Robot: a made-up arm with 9 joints. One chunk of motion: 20 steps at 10 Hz.
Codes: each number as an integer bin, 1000 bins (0 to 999) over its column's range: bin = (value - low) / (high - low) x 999, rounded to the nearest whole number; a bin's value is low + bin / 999 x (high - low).
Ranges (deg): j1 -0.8..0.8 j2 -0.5..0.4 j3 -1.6..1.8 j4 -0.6..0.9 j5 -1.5..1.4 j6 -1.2..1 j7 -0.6..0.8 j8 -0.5..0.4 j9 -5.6..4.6
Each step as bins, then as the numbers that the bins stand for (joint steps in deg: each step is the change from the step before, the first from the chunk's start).
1 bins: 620 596 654 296 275 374 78 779 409
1 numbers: 0.193 0.037 0.626 -0.156 -0.702 -0.376 -0.491 0.202 -1.424
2 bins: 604 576 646 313 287 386 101 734 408
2 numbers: 0.167 0.019 0.599 -0.130 -0.667 -0.350 -0.458 0.161 -1.434
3 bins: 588 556 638 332 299 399 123 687 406
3 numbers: 0.142 0.001 0.571 -0.102 -0.632 -0.321 -0.428 0.119 -1.455
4 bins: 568 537 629 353 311 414 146 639 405
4 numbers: 0.110 -0.016 0.541 -0.070 -0.597 -0.288 -0.395 0.076 -1.465
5 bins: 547 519 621 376 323 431 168 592 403
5 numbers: 0.076 -0.032 0.514 -0.035 -0.562 -0.251 -0.365 0.033 -1.485
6 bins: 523 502 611 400 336 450 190 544 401
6 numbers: 0.038 -0.048 0.479 0.001 -0.525 -0.209 -0.334 -0.010 -1.506
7 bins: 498 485 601 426 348 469 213 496 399
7 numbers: -0.002 -0.063 0.445 0.040 -0.490 -0.167 -0.302 -0.053 -1.526
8 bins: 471 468 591 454 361 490 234 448 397
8 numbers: -0.046 -0.078 0.411 0.082 -0.452 -0.121 -0.272 -0.096 -1.547
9 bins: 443 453 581 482 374 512 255 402 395
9 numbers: -0.090 -0.092 0.377 0.124 -0.414 -0.072 -0.243 -0.138 -1.567
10 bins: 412 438 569 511 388 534 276 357 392
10 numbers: -0.140 -0.105 0.337 0.167 -0.374 -0.024 -0.213 -0.178 -1.598
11 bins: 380 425 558 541 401 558 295 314 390
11 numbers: -0.191 -0.117 0.299 0.212 -0.336 0.029 -0.187 -0.217 -1.618
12 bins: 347 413 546 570 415 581 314 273 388
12 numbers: -0.244 -0.128 0.258 0.256 -0.295 0.079 -0.160 -0.254 -1.638
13 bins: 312 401 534 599 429 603 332 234 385
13 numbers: -0.300 -0.139 0.217 0.299 -0.255 0.128 -0.135 -0.289 -1.669
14 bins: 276 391 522 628 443 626 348 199 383
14 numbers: -0.358 -0.148 0.177 0.343 -0.214 0.179 -0.112 -0.321 -1.689
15 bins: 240 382 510 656 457 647 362 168 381
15 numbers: -0.416 -0.156 0.136 0.385 -0.173 0.225 -0.093 -0.349 -1.710
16 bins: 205 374 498 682 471 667 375 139 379
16 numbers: -0.472 -0.163 0.095 0.424 -0.133 0.269 -0.074 -0.375 -1.730
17 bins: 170 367 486 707 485 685 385 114 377
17 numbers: -0.528 -0.169 0.054 0.462 -0.092 0.309 -0.060 -0.397 -1.751
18 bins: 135 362 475 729 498 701 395 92 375
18 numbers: -0.584 -0.174 0.017 0.495 -0.054 0.344 -0.046 -0.417 -1.771
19 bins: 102 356 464 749 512 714 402 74 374
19 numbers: -0.637 -0.179 -0.021 0.525 -0.014 0.372 -0.037 -0.433 -1.781
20 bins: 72 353 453 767 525 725 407 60 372
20 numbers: -0.685 -0.182 -0.058 0.552 0.024 0.397 -0.030 -0.446 -1.802
